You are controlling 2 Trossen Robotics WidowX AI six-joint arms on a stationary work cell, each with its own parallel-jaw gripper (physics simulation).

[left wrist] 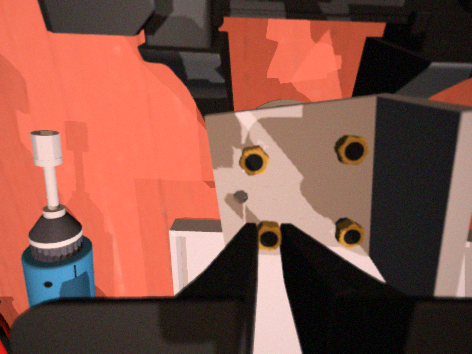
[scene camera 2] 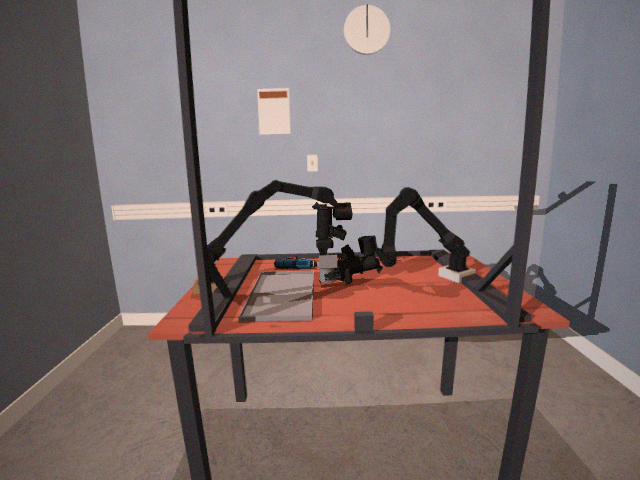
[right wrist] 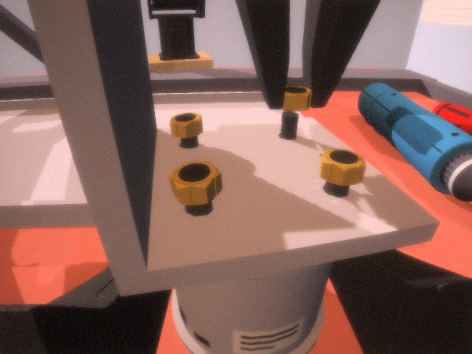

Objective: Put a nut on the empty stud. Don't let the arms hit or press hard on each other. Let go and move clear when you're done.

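Frame: origin at the left arm's base, x ahead, y left, z up, level; millimetres.
Where they show: left gripper, fingertip midpoint: [left wrist: 267, 234] [scene camera 2: 323, 259] [right wrist: 293, 105]; right gripper, fingertip midpoint: [left wrist: 286, 180] [scene camera 2: 324, 273] [right wrist: 247, 235]; left arm's base at its link origin: [right wrist: 178, 56]; right arm's base at its link origin: [scene camera 2: 457, 268].
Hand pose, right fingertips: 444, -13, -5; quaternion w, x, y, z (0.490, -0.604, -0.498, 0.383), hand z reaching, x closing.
Note:
Each offset is from my right fingertips to the top centre of the thing, as dx, dy, dz.
A pale L-shaped bracket [scene camera 2: 327, 261] [left wrist: 300, 200] [right wrist: 250, 220] has several dark studs; three of them carry brass nuts, such as the front nuts {+26, -21, +48} [right wrist: 195, 182] {+28, +15, +48} [right wrist: 342, 167]. The bracket sits on a white cylindrical base [right wrist: 255, 295]. My left gripper [left wrist: 267, 234] [right wrist: 293, 105] points down over the far stud {-7, +17, +46} [right wrist: 289, 126] in the right wrist view. It is shut on a brass nut {+1, +14, +57} [left wrist: 269, 237] [right wrist: 296, 99], right over the stud's top. My right gripper reaches in from the side, below the plate, with its fingers wide around the base and against its sides; its fingertips are hidden.
A blue power tool {-67, +166, +13} [scene camera 2: 294, 263] [left wrist: 60, 280] [right wrist: 410, 132] with a white socket {+25, +137, +0} [left wrist: 46, 147] lies beside the bracket. A shallow grey tray [scene camera 2: 313, 302] lies nearer scene camera 2. The two arms are close together at the bracket. Dark frame posts [scene camera 2: 193, 155] [scene camera 2: 526, 170] rise from the table.

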